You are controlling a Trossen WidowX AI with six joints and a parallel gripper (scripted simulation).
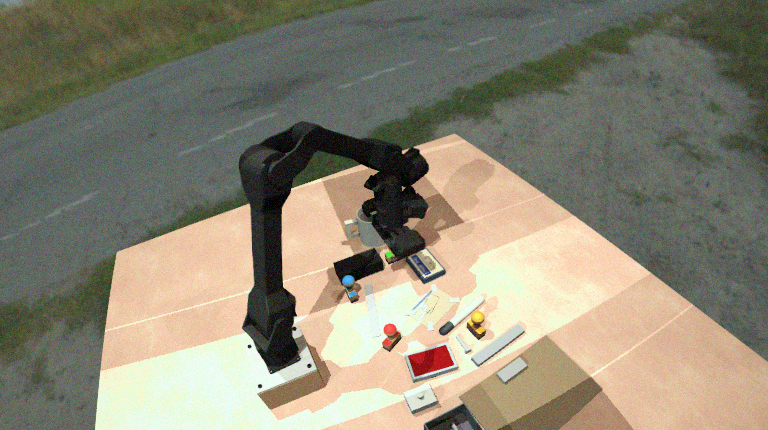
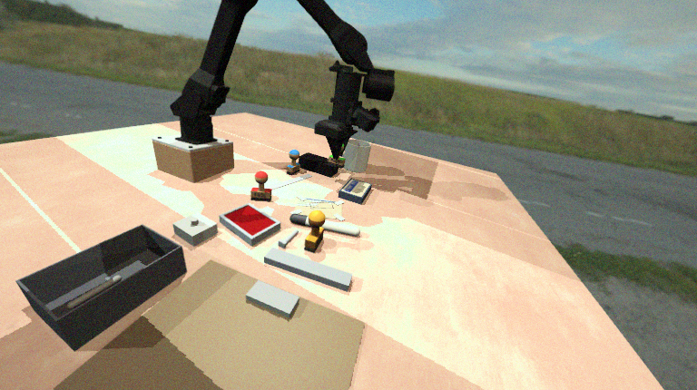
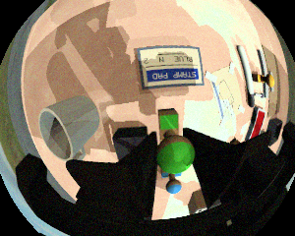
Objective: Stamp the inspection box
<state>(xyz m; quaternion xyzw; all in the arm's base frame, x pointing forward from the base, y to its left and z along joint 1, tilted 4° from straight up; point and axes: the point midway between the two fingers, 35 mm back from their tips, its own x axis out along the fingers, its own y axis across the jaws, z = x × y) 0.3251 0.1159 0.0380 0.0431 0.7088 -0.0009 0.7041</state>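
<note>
Now: gripper tip 250 mm to the left of the red ink pad, 70 mm past it and 70 mm above it. From my gripper tip the other things lie so: green-knobbed stamp: right at my gripper tip; blue stamp pad: 70 mm ahead, 60 mm below, 20 mm to the right; black box: 70 mm behind, 60 mm to the left, 60 mm below.
</note>
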